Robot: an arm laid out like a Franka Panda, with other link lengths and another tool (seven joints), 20 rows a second.
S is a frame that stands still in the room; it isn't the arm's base.
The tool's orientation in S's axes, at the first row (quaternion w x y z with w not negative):
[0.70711, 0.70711, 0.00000, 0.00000]
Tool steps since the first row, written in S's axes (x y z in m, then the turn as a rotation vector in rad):
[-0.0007, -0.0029, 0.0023, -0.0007, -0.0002, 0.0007]
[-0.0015, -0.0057, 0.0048, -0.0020, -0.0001, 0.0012]
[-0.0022, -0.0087, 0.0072, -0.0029, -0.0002, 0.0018]
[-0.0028, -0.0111, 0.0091, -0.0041, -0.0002, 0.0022]
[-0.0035, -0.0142, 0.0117, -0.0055, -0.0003, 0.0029]
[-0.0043, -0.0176, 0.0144, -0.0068, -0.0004, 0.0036]
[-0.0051, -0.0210, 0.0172, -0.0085, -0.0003, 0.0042]
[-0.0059, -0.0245, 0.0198, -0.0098, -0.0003, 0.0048]
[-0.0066, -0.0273, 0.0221, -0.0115, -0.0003, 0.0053]
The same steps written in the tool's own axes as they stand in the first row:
[-0.0007, 0.0023, 0.0029, -0.0007, 0.0007, 0.0002]
[-0.0015, 0.0048, 0.0057, -0.0020, 0.0012, 0.0001]
[-0.0022, 0.0072, 0.0087, -0.0029, 0.0018, 0.0002]
[-0.0028, 0.0091, 0.0111, -0.0041, 0.0022, 0.0002]
[-0.0035, 0.0117, 0.0142, -0.0055, 0.0029, 0.0003]
[-0.0043, 0.0144, 0.0176, -0.0068, 0.0036, 0.0004]
[-0.0051, 0.0172, 0.0210, -0.0085, 0.0042, 0.0003]
[-0.0059, 0.0198, 0.0245, -0.0098, 0.0048, 0.0003]
[-0.0066, 0.0221, 0.0273, -0.0115, 0.0053, 0.0003]

